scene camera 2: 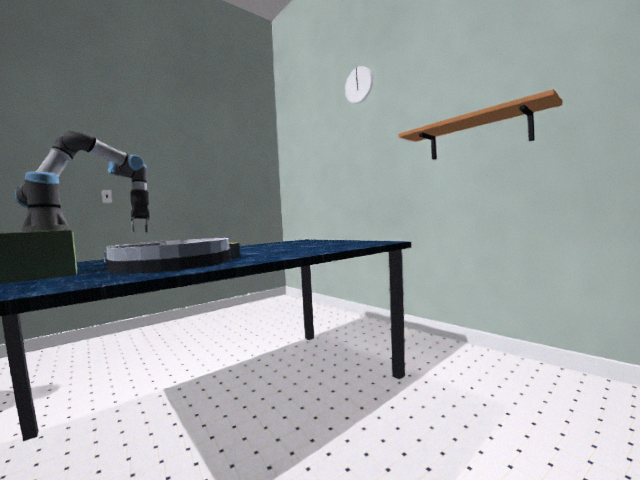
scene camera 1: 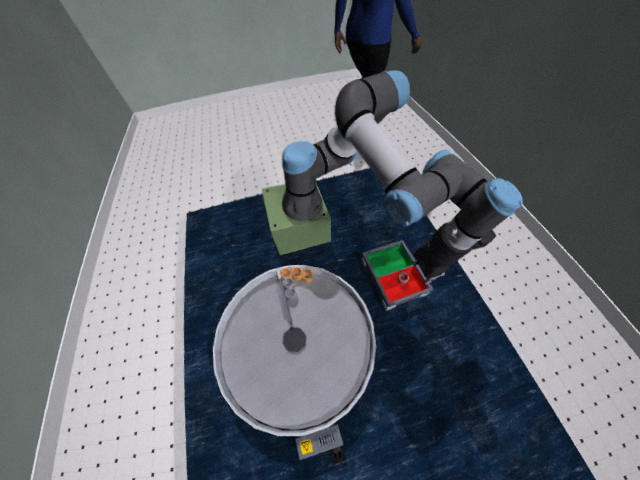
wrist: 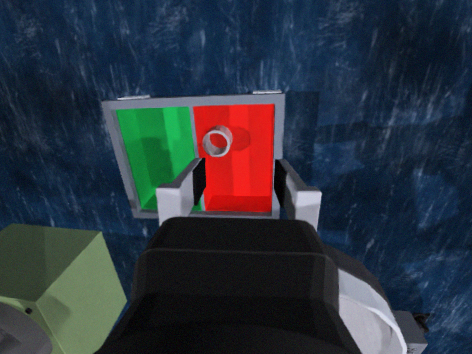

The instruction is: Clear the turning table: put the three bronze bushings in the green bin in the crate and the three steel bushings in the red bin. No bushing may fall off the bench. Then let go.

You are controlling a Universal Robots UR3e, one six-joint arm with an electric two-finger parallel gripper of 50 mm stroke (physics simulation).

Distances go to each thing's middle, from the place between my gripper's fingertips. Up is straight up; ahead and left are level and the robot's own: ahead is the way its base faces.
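There's a grey turning table (scene camera 1: 289,368) that's 38 cm to the right of my hand, 6 cm ahead of it and 8 cm below it. As for the crate (scene camera 1: 384,264), my hand is 10 cm above it, 3 cm to the left of it and 6 cm past it.
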